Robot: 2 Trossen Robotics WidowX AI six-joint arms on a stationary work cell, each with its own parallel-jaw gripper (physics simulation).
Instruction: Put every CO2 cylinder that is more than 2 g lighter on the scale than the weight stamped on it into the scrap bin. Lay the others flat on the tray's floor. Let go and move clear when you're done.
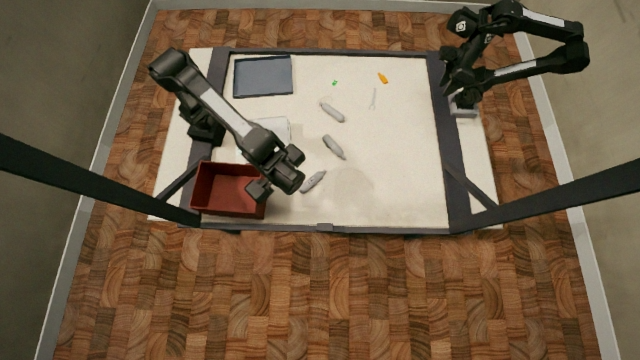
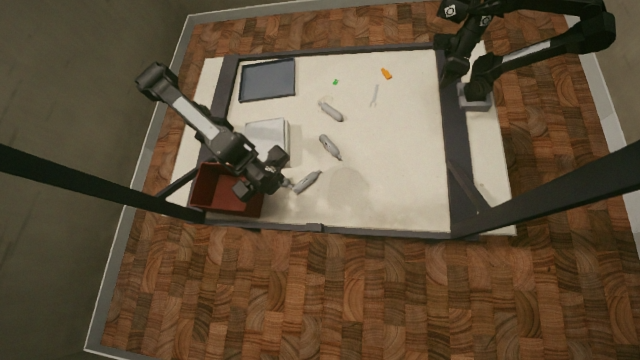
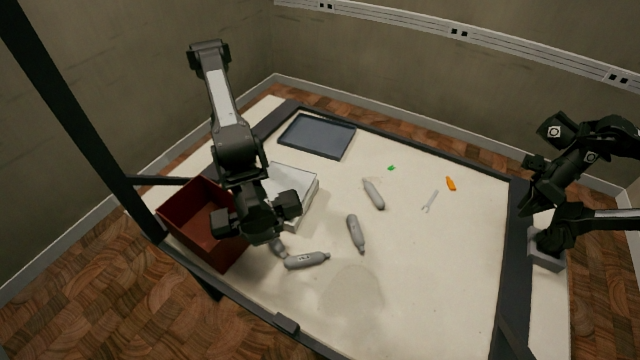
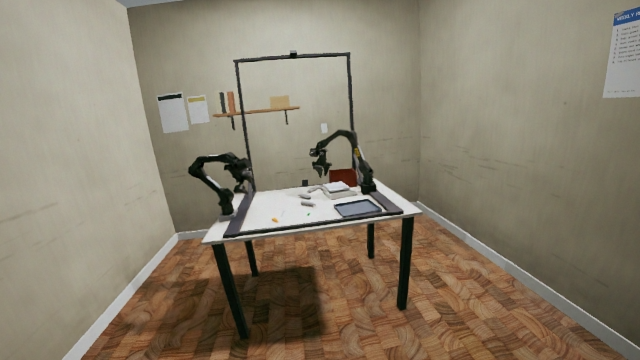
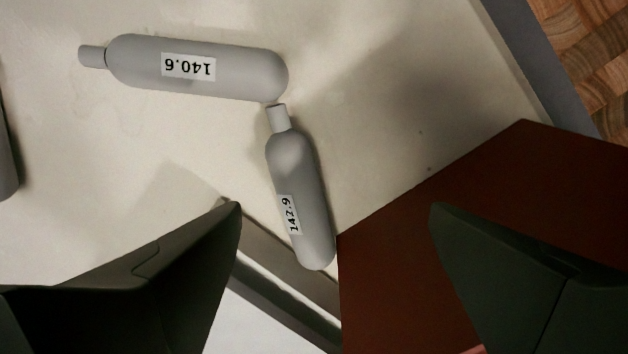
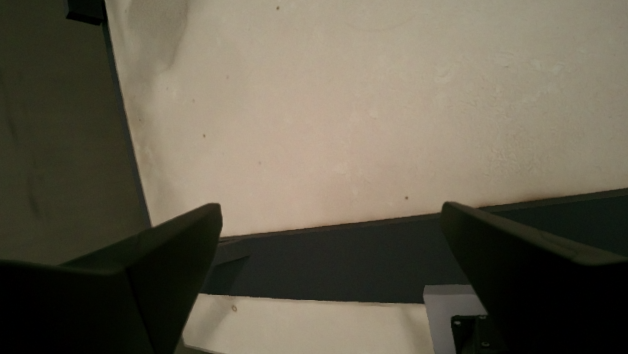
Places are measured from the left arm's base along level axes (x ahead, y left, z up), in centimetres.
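Pixels of known places: left gripper, fingertip midpoint: [image 4: 322, 176] [image 5: 336, 213]; right gripper, fingertip midpoint: [image 1: 441, 91] [image 2: 440, 83] [image 3: 518, 212] [image 4: 249, 188] [image 6: 333, 213]; left arm's base, origin of the base link: [image 1: 204, 123] [image 4: 368, 183]; right arm's base, origin of the base link: [image 1: 463, 102] [image 2: 474, 93] [image 3: 547, 245] [image 4: 228, 212].
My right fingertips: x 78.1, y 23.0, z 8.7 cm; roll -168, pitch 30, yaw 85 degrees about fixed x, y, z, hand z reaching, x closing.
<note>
For each thing: its middle in the pictures, then the offset to it from my right fingertips.
- third cylinder, body centre: [image 3: 356, 232] [image 2: 330, 146] [image 1: 334, 146] dy -20.2, dx -31.6, dz -14.3 cm
- scale, body centre: [image 3: 281, 190] [image 1: 267, 141] [image 2: 265, 142] [image 4: 336, 188] dy -24.2, dx -54.9, dz -11.1 cm
- red bin, body centre: [image 5: 534, 339] [image 3: 209, 222] [image 1: 232, 191] [image 2: 230, 190] [image 4: 342, 178] dy -44.5, dx -60.8, dz -9.8 cm
- dark blue tray, body centre: [image 3: 317, 134] [image 1: 262, 76] [image 2: 267, 80] [image 4: 356, 208] dy +5.7, dx -66.0, dz -14.8 cm
- wrench, body centre: [image 3: 430, 200] [image 2: 374, 95] [image 1: 373, 98] dy +4.4, dx -20.3, dz -15.7 cm
- orange piece, body centre: [image 3: 450, 183] [image 1: 382, 77] dy +15.1, dx -18.0, dz -15.4 cm
- green piece, body centre: [image 1: 334, 82] dy +8.7, dx -36.8, dz -15.6 cm
Four grey CO2 cylinders lie on the table. The one stamped 142.9 [image 5: 300, 185] [image 3: 278, 247] lies between bin and scale, its neck close to the cylinder stamped 140.6 [image 5: 195, 67] [image 3: 306, 260] [image 1: 313, 181]. A third cylinder [image 1: 333, 147] [image 3: 355, 233] and a fourth [image 1: 332, 112] [image 3: 373, 194] lie farther back; their stamps are unreadable. My left gripper [image 5: 336, 213] is open and empty, above the 142.9 cylinder and the red scrap bin's edge. My right gripper [image 6: 333, 213] is open and empty at the right side. The scale [image 2: 267, 132] [image 3: 295, 182] holds no visible cylinder; its reading is hidden.
The red bin [image 1: 202, 187] [image 3: 190, 200] [image 5: 390, 270] stands at the front left. The dark blue tray [image 1: 263, 76] [image 3: 317, 136] lies at the back left. A wrench [image 1: 373, 99], an orange piece [image 1: 383, 78] and a green piece [image 1: 334, 83] lie toward the back right.
</note>
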